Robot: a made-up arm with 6 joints. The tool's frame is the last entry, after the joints.
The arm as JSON. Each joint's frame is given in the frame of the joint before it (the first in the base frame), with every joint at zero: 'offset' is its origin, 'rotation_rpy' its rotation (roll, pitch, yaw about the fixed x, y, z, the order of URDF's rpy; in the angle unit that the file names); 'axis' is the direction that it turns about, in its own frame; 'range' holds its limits. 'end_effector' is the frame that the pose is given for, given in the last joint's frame.
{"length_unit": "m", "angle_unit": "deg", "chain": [
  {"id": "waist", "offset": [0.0, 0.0, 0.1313], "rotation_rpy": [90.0, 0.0, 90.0], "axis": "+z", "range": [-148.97, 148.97]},
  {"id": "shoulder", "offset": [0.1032, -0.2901, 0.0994], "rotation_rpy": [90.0, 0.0, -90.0], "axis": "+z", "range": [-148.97, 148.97]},
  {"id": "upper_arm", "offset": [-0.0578, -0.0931, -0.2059], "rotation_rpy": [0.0, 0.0, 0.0], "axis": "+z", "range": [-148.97, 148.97]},
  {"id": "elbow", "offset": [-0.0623, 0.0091, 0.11], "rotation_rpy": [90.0, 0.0, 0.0], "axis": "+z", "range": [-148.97, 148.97]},
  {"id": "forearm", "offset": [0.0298, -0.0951, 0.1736], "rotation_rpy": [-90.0, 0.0, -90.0], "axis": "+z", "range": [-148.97, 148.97]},
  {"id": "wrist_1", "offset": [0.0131, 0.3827, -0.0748], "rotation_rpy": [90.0, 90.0, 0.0], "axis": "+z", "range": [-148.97, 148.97]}
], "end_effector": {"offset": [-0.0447, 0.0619, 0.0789], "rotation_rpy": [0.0, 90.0, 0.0]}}
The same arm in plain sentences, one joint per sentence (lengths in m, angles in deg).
The arm has six revolute joints in a row. What follows holds with every joint at zero, and every direction is one of the base frame's.
Joint 1 sits 0.1313 m along +z from the base frame's origin and turns about +x, from -148.97 to 148.97 deg.
Joint 2 sits 0.0994 m along +x and 0.1032 m along +y and 0.2901 m along -z from joint 1 and turns about -y, from -148.97 to 148.97 deg.
Joint 3 sits 0.0931 m along -x and 0.2059 m along +y and 0.0578 m along +z from joint 2 and turns about -y, from -148.97 to 148.97 deg.
Joint 4 sits 0.0091 m along +x and 0.1100 m along -y and 0.0623 m along +z from joint 3 and turns about -x, from -148.97 to 148.97 deg.
Joint 5 sits 0.1736 m along -x and 0.0951 m along +y and 0.0298 m along -z from joint 4 and turns about -z, from -148.97 to 148.97 deg.
Joint 6 sits 0.3827 m along +x and 0.0131 m along +y and 0.0748 m along +z from joint 5 and turns about -x, from -148.97 to 148.97 deg.
The tool frame, which is the frame that the pose is given for, sits 0.0789 m along -x and 0.0619 m along +y and 0.0447 m along -z from joint 6; its axes are parallel to the base frame's.

